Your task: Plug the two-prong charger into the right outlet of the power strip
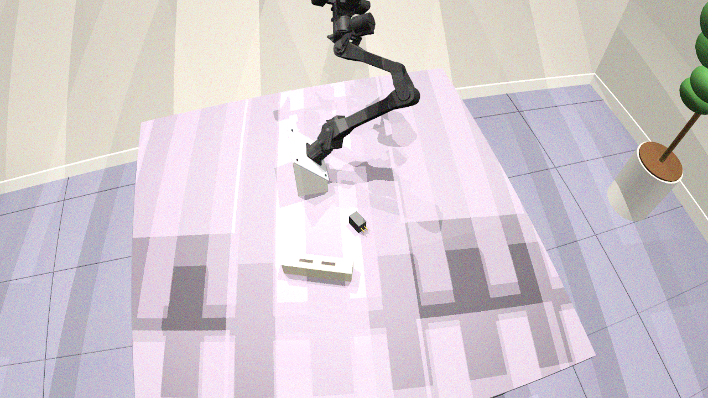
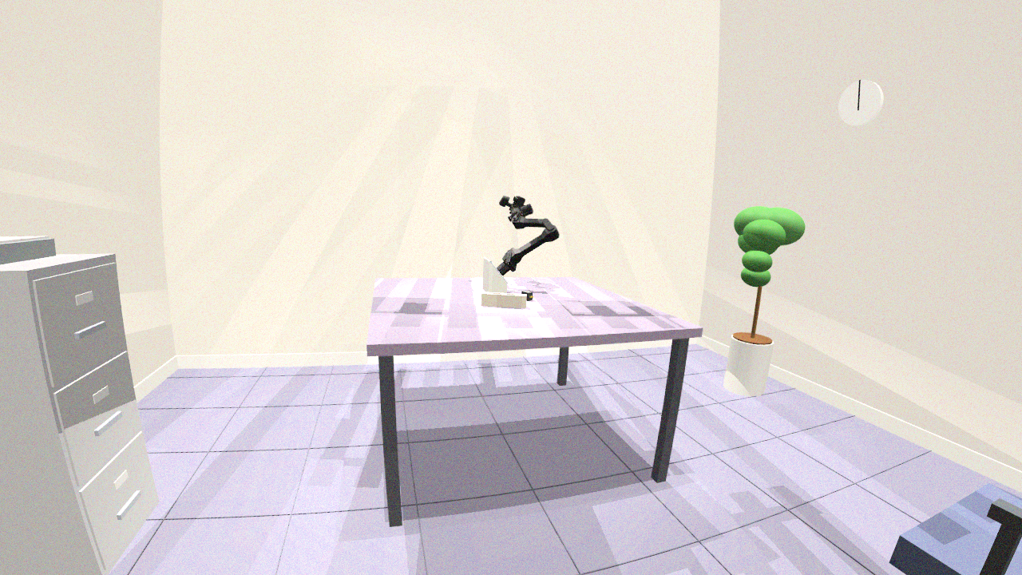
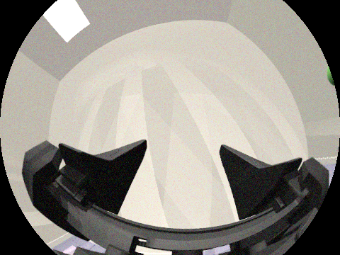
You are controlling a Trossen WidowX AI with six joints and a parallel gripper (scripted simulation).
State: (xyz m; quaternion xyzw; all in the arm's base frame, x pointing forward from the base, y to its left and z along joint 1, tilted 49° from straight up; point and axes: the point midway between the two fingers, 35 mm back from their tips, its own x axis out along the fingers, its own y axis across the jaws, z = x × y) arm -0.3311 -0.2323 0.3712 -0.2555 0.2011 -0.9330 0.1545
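The two-prong charger is 640 mm ahead of my gripper tip, 10 mm to the right of it and 480 mm below it.
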